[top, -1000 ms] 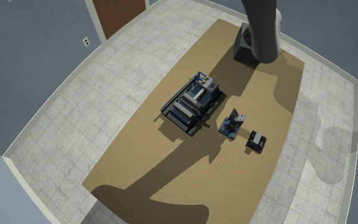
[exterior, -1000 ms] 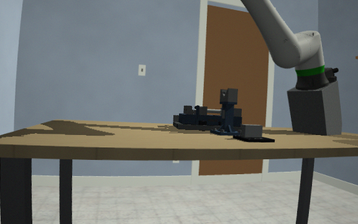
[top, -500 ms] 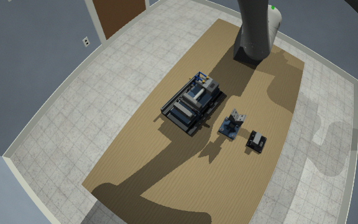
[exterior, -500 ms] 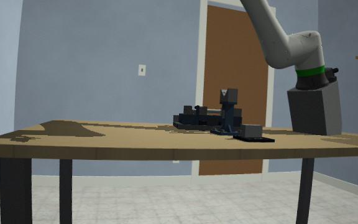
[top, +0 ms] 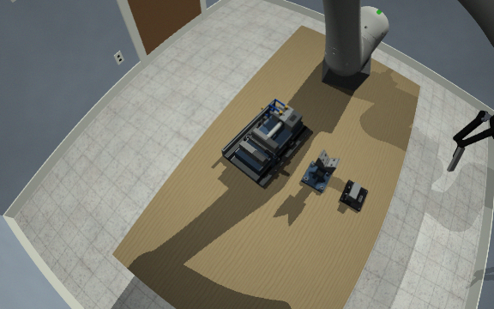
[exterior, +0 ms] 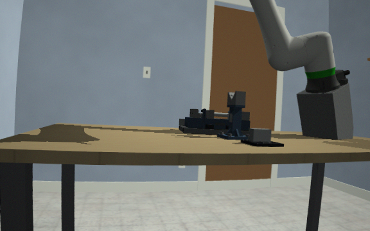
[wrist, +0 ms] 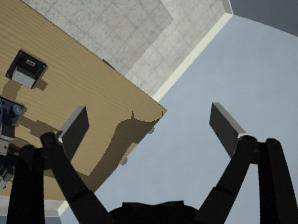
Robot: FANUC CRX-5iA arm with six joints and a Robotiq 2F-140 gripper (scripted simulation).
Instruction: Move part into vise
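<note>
Right now my hand is 420 mm above the part, 190 mm to the left of it and 40 mm past it. The rest, counted from my hand: V-block post (390 mm below, 330 mm to the right, 30 mm behind); work stop rod (510 mm to the right, 360 mm below, 30 mm ahead); infeed plate (440 mm below, 170 mm to the right, 40 mm behind).
</note>
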